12 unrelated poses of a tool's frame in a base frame.
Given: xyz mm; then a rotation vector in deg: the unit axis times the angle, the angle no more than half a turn.
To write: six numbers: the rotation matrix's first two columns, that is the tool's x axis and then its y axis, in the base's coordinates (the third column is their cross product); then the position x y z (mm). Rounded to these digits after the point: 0 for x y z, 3 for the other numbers.
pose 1, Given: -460 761 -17 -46.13 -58.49 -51.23
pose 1, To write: 0.255 -0.234 0.938 0.899 0.414 -0.141 -460 761 -17
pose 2, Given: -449 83 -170 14.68 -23.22 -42.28
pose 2, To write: 0.668 -0.695 0.266 0.598 0.714 0.365 -449 83 -170
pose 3, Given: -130 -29 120 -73.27 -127.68 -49.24
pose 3, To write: -0.483 0.608 0.630 0.874 0.383 0.300 -130 -29 120
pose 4, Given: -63 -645 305 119.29 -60.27 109.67
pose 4, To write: -0.044 -0.401 0.915 -0.558 -0.750 -0.355 -63 -645 305
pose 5, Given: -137 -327 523 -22.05 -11.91 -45.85
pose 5, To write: 0.681 -0.657 0.324 0.731 0.632 -0.256 -137 -327 523
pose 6, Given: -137 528 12 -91.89 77.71 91.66
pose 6, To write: -0.184 -0.294 -0.938 -0.877 -0.382 0.292 -137 528 12
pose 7, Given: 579 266 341 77.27 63.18 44.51
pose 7, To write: 0.335 0.928 -0.163 0.159 0.114 0.981 579 266 341
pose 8, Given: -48 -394 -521 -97.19 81.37 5.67
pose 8, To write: 0.339 -0.750 -0.568 -0.822 0.058 -0.567 -48 -394 -521
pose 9, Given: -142 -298 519 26.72 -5.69 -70.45
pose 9, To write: 0.343 -0.923 -0.175 0.883 0.254 0.395 -142 -298 519
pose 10, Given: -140 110 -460 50.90 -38.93 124.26
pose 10, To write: -0.530 0.395 0.750 -0.752 -0.627 -0.202 -140 110 -460
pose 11, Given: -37 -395 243 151.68 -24.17 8.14
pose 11, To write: 0.948 -0.271 0.168 -0.317 -0.850 0.419 -37 -395 243
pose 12, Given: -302 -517 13 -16.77 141.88 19.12
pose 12, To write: -0.786 -0.130 -0.605 -0.285 0.944 0.168 -302 -517 13
